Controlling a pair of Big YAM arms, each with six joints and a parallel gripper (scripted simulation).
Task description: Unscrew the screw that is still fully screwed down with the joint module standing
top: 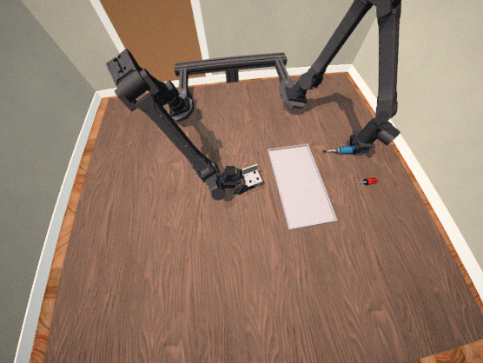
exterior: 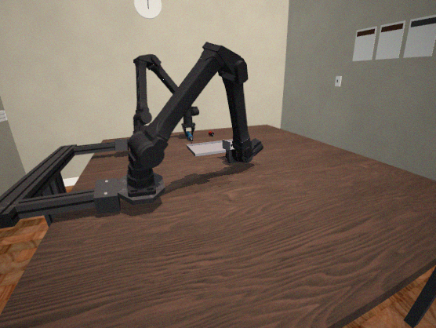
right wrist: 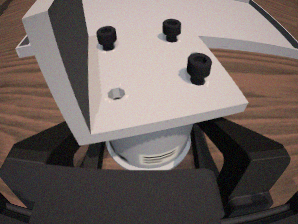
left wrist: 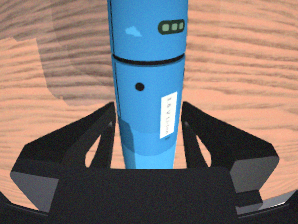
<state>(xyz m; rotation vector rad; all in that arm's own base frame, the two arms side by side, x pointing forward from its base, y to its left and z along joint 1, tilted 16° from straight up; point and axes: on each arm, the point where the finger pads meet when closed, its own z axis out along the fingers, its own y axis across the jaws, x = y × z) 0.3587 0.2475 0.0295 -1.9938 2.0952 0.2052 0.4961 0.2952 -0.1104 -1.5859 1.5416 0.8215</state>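
My right gripper is now 10 mm below the joint module body. Also, from my right hand: bracket (50 mm above); then flat tray (30 mm ahead, 230 mm to the left, 20 mm below); then small red-handled screwdriver (70 mm ahead, 570 mm to the left, 10 mm below).
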